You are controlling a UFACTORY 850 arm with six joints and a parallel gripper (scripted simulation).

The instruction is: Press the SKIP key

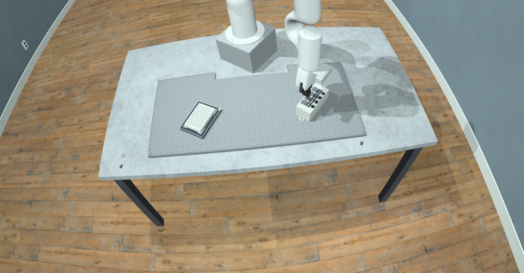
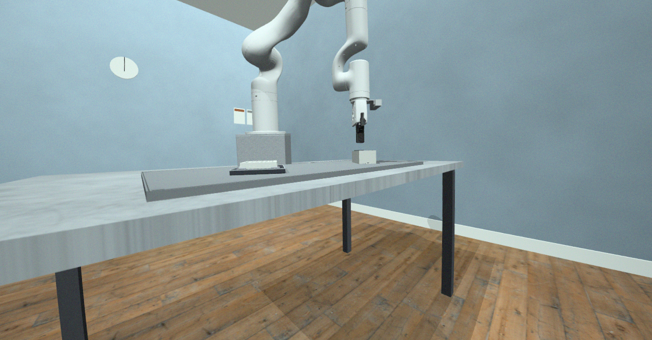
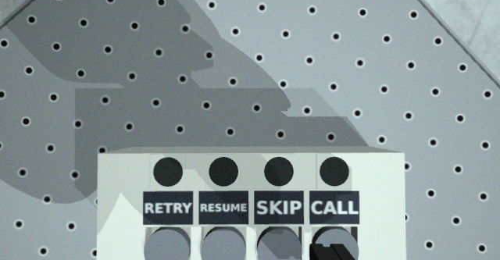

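Now: hand 2 cm past the operator panel, 2 cm to the right of it and 7 cm above it.
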